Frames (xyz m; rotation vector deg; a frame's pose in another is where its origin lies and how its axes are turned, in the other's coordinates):
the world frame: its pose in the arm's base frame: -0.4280 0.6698 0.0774 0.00 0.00 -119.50
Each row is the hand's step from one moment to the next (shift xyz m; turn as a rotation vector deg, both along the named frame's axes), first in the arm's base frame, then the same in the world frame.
Working: the arm's base frame: its pose in the world frame: 0.3722 0.7023 -0.0774 0.00 0.00 119.50

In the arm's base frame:
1: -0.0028 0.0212 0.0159 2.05 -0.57 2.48
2: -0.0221 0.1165 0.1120 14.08 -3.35 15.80
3: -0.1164 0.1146 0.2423 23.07 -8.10 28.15
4: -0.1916 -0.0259 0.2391 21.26 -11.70 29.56
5: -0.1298 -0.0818 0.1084 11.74 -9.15 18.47
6: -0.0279 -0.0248 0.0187 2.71 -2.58 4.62
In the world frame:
1: -0.0171 -0.0129 0.0159 -0.51 2.06 2.48
2: -0.0905 -0.0766 0.1120 -4.02 13.90 15.80
3: -0.0424 -0.1577 0.2423 -4.31 24.07 28.15
4: 0.1169 -0.1540 0.2391 -0.29 24.27 29.56
5: 0.1351 -0.0727 0.1084 2.18 14.72 18.47
6: 0.0353 -0.0121 0.0187 0.91 3.63 4.62

